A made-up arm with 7 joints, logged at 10 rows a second.
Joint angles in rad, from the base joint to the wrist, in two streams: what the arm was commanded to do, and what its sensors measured. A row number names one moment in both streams.
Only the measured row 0 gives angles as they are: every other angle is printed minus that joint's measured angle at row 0.
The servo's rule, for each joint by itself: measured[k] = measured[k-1] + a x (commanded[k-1-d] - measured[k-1]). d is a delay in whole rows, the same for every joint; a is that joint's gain. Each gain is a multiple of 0.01, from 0.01 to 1. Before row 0 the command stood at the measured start. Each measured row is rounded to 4 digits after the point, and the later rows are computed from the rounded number. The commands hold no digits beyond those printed.
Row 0, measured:
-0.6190, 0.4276, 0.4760, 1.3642, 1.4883, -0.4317, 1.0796
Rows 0 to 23, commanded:
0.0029, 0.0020, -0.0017, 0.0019, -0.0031, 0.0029, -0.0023
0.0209, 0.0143, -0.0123, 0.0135, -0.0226, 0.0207, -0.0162
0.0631, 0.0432, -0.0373, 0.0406, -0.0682, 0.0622, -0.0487
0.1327, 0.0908, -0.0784, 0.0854, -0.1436, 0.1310, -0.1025
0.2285, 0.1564, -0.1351, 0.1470, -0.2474, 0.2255, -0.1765
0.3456, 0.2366, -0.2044, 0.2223, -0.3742, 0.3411, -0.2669
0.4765, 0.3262, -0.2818, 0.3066, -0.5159, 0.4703, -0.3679
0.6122, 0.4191, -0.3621, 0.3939, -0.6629, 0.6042, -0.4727
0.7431, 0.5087, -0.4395, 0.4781, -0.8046, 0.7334, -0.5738
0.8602, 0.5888, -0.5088, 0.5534, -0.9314, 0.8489, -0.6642
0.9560, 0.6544, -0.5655, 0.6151, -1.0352, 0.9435, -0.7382
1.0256, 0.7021, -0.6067, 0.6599, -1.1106, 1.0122, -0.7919
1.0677, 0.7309, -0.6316, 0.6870, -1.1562, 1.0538, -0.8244
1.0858, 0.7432, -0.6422, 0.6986, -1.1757, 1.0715, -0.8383
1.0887, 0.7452, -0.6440, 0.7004, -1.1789, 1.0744, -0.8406
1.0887, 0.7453, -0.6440, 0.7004, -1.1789, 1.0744, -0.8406
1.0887, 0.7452, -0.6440, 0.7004, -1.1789, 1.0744, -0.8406
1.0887, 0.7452, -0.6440, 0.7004, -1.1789, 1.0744, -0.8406
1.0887, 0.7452, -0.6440, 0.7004, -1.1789, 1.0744, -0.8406
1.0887, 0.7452, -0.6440, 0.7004, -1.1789, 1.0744, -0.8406
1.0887, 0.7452, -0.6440, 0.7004, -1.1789, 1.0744, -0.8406
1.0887, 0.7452, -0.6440, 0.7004, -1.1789, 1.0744, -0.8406
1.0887, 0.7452, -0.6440, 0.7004, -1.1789, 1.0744, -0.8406
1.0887, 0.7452, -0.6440, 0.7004, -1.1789, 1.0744, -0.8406
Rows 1 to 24, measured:
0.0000, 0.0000, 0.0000, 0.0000, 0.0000, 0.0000, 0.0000
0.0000, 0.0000, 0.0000, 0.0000, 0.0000, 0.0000, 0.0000
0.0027, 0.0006, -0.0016, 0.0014, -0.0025, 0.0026, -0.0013
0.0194, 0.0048, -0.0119, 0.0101, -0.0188, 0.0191, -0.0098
0.0596, 0.0167, -0.0363, 0.0321, -0.0588, 0.0583, -0.0320
0.1269, 0.0397, -0.0767, 0.0705, -0.1275, 0.1245, -0.0722
0.2204, 0.0759, -0.1328, 0.1256, -0.2246, 0.2164, -0.1317
0.3356, 0.1257, -0.2015, 0.1952, -0.3458, 0.3299, -0.2088
0.4652, 0.1879, -0.2786, 0.2754, -0.4836, 0.4577, -0.2995
0.6004, 0.2596, -0.3588, 0.3607, -0.6288, 0.5910, -0.3982
0.7317, 0.3368, -0.4363, 0.4452, -0.7712, 0.7206, -0.4983
0.8499, 0.4149, -0.5059, 0.5231, -0.9010, 0.8374, -0.5929
0.9475, 0.4891, -0.5631, 0.5893, -1.0097, 0.9340, -0.6757
1.0194, 0.5551, -0.6050, 0.6401, -1.0914, 1.0052, -0.7419
1.0638, 0.6096, -0.6305, 0.6739, -1.1439, 1.0494, -0.7889
1.0840, 0.6510, -0.6417, 0.6917, -1.1697, 1.0695, -0.8171
1.0883, 0.6802, -0.6439, 0.6980, -1.1772, 1.0740, -0.8305
1.0887, 0.7004, -0.6440, 0.6997, -1.1786, 1.0744, -0.8363
1.0887, 0.7143, -0.6440, 0.7002, -1.1788, 1.0744, -0.8388
1.0887, 0.7239, -0.6440, 0.7003, -1.1789, 1.0744, -0.8398
1.0887, 0.7305, -0.6440, 0.7004, -1.1789, 1.0744, -0.8403
1.0887, 0.7351, -0.6440, 0.7004, -1.1789, 1.0744, -0.8405
1.0887, 0.7382, -0.6440, 0.7004, -1.1789, 1.0744, -0.8406
1.0887, 0.7404, -0.6440, 0.7004, -1.1789, 1.0744, -0.8406
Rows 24 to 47, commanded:
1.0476, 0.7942, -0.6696, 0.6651, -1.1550, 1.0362, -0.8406
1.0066, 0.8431, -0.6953, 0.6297, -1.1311, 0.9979, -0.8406
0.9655, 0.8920, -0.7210, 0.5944, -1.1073, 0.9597, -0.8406
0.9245, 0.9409, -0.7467, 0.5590, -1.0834, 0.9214, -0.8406
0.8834, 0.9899, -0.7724, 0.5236, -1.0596, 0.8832, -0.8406
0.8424, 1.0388, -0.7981, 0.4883, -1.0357, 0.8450, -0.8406
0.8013, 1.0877, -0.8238, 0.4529, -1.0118, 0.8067, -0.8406
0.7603, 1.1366, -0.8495, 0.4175, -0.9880, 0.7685, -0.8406
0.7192, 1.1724, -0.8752, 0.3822, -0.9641, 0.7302, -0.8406
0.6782, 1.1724, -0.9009, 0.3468, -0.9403, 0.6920, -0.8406
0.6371, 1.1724, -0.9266, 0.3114, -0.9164, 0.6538, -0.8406
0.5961, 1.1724, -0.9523, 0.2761, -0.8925, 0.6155, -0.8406
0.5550, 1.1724, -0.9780, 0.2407, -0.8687, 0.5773, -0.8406
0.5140, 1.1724, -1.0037, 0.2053, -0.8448, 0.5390, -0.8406
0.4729, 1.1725, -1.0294, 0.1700, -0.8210, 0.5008, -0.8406
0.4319, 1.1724, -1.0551, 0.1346, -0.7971, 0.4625, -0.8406
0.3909, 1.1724, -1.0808, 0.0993, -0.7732, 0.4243, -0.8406
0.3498, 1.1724, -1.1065, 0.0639, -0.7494, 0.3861, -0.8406
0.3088, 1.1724, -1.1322, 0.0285, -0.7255, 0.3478, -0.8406
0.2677, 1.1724, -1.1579, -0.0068, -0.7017, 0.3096, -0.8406
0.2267, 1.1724, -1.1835, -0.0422, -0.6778, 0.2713, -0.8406
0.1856, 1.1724, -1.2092, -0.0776, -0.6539, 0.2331, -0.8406
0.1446, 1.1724, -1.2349, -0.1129, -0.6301, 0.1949, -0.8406
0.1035, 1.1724, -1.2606, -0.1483, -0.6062, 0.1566, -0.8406
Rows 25 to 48, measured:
1.0887, 0.7419, -0.6440, 0.7004, -1.1789, 1.0744, -0.8406
1.0887, 0.7429, -0.6440, 0.7004, -1.1789, 1.0744, -0.8406
1.0509, 0.7588, -0.6686, 0.6750, -1.1595, 1.0396, -0.8406
1.0101, 0.7849, -0.6942, 0.6424, -1.1365, 1.0017, -0.8406
0.9691, 0.8181, -0.7199, 0.6078, -1.1128, 0.9635, -0.8406
0.9281, 0.8562, -0.7456, 0.5727, -1.0890, 0.9252, -0.8406
0.8870, 0.8976, -0.7713, 0.5373, -1.0652, 0.8870, -0.8406
0.8460, 0.9414, -0.7970, 0.5020, -1.0413, 0.8488, -0.8406
0.8049, 0.9868, -0.8227, 0.4666, -1.0174, 0.8105, -0.8406
0.7639, 1.0332, -0.8484, 0.4312, -0.9936, 0.7723, -0.8406
0.7228, 1.0764, -0.8741, 0.3959, -0.9697, 0.7340, -0.8406
0.6818, 1.1062, -0.8998, 0.3605, -0.9459, 0.6958, -0.8406
0.6407, 1.1267, -0.9255, 0.3251, -0.9220, 0.6576, -0.8406
0.5997, 1.1409, -0.9512, 0.2898, -0.8981, 0.6193, -0.8406
0.5586, 1.1507, -0.9769, 0.2544, -0.8743, 0.5811, -0.8406
0.5176, 1.1574, -1.0026, 0.2190, -0.8504, 0.5428, -0.8406
0.4765, 1.1621, -1.0283, 0.1837, -0.8266, 0.5046, -0.8406
0.4355, 1.1653, -1.0540, 0.1483, -0.8027, 0.4663, -0.8406
0.3945, 1.1675, -1.0797, 0.1130, -0.7788, 0.4281, -0.8406
0.3534, 1.1690, -1.1054, 0.0776, -0.7550, 0.3899, -0.8406
0.3124, 1.1701, -1.1311, 0.0422, -0.7311, 0.3516, -0.8406
0.2713, 1.1708, -1.1568, 0.0069, -0.7073, 0.3134, -0.8406
0.2303, 1.1713, -1.1824, -0.0285, -0.6834, 0.2751, -0.8406
0.1892, 1.1716, -1.2081, -0.0639, -0.6595, 0.2369, -0.8406

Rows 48 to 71, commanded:
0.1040, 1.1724, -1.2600, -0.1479, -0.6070, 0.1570, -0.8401
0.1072, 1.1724, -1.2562, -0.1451, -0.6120, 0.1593, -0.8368
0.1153, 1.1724, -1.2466, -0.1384, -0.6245, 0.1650, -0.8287
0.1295, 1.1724, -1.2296, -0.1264, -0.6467, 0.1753, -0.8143
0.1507, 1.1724, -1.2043, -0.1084, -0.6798, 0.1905, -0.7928
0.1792, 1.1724, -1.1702, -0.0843, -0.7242, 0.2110, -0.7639
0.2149, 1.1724, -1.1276, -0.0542, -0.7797, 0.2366, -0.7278
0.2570, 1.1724, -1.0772, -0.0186, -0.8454, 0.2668, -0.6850
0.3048, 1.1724, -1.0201, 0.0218, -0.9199, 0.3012, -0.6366
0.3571, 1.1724, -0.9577, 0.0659, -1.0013, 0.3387, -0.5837
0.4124, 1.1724, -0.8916, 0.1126, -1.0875, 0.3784, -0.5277
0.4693, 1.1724, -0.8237, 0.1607, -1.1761, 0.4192, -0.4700
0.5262, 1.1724, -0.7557, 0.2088, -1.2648, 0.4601, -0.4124
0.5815, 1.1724, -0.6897, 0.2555, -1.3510, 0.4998, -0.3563
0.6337, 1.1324, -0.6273, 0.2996, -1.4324, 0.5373, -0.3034
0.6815, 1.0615, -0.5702, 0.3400, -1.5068, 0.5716, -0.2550
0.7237, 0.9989, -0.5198, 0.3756, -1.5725, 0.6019, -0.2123
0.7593, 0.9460, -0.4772, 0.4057, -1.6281, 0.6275, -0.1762
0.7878, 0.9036, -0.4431, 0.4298, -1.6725, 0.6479, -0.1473
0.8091, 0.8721, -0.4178, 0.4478, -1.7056, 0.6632, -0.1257
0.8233, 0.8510, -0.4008, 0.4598, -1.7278, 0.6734, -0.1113
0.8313, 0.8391, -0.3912, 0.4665, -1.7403, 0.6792, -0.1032
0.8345, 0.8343, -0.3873, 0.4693, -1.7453, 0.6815, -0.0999
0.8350, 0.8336, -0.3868, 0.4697, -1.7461, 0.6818, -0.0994
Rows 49 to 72, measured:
0.1482, 1.1718, -1.2338, -0.0992, -0.6357, 0.1987, -0.8406
0.1071, 1.1720, -1.2595, -0.1346, -0.6118, 0.1604, -0.8406
0.1042, 1.1721, -1.2600, -0.1442, -0.6079, 0.1573, -0.8403
0.1070, 1.1722, -1.2564, -0.1448, -0.6112, 0.1591, -0.8383
0.1146, 1.1723, -1.2470, -0.1402, -0.6220, 0.1645, -0.8328
0.1283, 1.1723, -1.2303, -0.1303, -0.6420, 0.1743, -0.8223
0.1489, 1.1723, -1.2053, -0.1145, -0.6726, 0.1890, -0.8055
0.1768, 1.1723, -1.1716, -0.0928, -0.7144, 0.2090, -0.7818
0.2119, 1.1723, -1.1294, -0.0650, -0.7673, 0.2341, -0.7510
0.2534, 1.1723, -1.0793, -0.0316, -0.8306, 0.2639, -0.7134
0.3007, 1.1723, -1.0225, 0.0068, -0.9029, 0.2978, -0.6696
0.3526, 1.1723, -0.9603, 0.0494, -0.9826, 0.3350, -0.6206
0.4076, 1.1723, -0.8943, 0.0949, -1.0676, 0.3745, -0.5676
0.4644, 1.1723, -0.8265, 0.1423, -1.1555, 0.4152, -0.5120
0.5213, 1.1723, -0.7585, 0.1902, -1.2440, 0.4561, -0.4552
0.5767, 1.1723, -0.6925, 0.2372, -1.3307, 0.4959, -0.3988
0.6291, 1.1599, -0.6299, 0.2821, -1.4131, 0.5336, -0.3444
0.6773, 1.1294, -0.5726, 0.3238, -1.4890, 0.5682, -0.2934
0.7200, 1.0889, -0.5219, 0.3611, -1.5566, 0.5989, -0.2472
0.7562, 1.0446, -0.4790, 0.3932, -1.6145, 0.6249, -0.2067
0.7853, 1.0009, -0.4445, 0.4196, -1.6615, 0.6458, -0.1728
0.8072, 0.9610, -0.4189, 0.4399, -1.6972, 0.6616, -0.1460
0.8220, 0.9269, -0.4015, 0.4542, -1.7220, 0.6723, -0.1262
0.8306, 0.8997, -0.3916, 0.4631, -1.7368, 0.6786, -0.1131

